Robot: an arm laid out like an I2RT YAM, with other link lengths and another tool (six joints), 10 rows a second.
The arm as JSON. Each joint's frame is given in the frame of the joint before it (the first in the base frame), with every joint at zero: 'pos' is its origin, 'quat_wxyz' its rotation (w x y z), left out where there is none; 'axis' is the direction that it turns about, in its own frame. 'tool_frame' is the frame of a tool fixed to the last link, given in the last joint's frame.
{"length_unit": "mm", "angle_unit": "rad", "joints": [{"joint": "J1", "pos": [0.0, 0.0, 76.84], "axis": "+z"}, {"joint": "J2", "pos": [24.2, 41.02, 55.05], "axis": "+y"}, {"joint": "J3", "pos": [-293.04, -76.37, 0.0], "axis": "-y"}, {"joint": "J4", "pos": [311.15, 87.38, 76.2], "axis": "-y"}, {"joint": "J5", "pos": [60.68, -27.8, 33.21], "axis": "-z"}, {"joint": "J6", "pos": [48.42, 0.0, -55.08], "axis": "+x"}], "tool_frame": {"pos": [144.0, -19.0, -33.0], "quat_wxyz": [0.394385, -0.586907, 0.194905, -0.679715]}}
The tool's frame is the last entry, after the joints.
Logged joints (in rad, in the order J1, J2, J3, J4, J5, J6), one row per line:
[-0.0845, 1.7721, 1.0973, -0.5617, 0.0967, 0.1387]
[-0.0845, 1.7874, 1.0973, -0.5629, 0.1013, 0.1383]
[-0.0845, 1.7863, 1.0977, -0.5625, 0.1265, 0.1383]
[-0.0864, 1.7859, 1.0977, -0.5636, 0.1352, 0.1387]
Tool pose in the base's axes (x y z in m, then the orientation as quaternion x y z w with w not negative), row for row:
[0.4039, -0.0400, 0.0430, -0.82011, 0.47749, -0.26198, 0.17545]
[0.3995, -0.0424, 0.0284, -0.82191, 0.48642, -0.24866, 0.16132]
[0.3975, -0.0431, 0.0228, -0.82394, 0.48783, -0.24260, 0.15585]
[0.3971, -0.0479, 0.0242, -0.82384, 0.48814, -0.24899, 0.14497]
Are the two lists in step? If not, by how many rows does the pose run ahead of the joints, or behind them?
The pose runs 1 row behind the joints: the pose in row i belongs to the joints in row i - 1.
